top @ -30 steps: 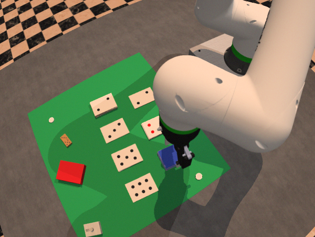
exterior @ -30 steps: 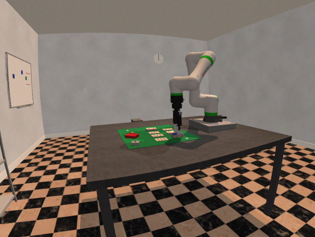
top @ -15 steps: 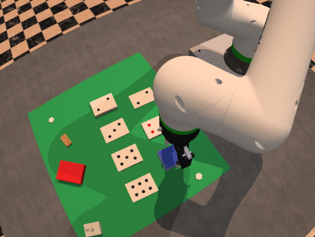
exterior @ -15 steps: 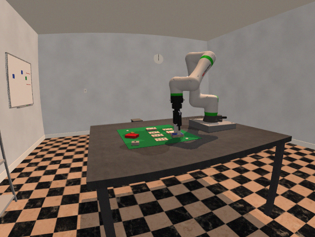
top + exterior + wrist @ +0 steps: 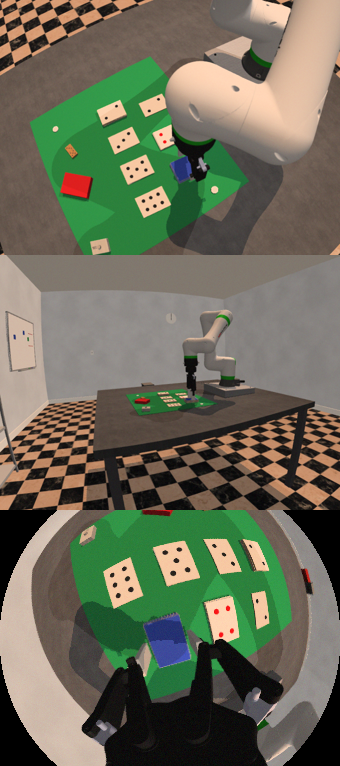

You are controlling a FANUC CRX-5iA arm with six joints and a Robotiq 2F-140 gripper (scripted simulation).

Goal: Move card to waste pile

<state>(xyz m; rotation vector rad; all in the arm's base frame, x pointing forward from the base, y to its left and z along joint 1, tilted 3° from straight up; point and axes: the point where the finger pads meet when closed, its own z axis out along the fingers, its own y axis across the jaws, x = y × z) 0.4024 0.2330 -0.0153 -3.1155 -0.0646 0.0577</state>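
The red-pip card lies 12 cm to the right of my hand, 4 cm below it and 1 cm ahead of it. From my hand the other things lie so: red block 34 cm ahead, 7 cm to the right, 4 cm below; then green mat 16 cm ahead, 13 cm to the right, 6 cm below; then small button box 33 cm ahead, 13 cm to the left, 3 cm below.
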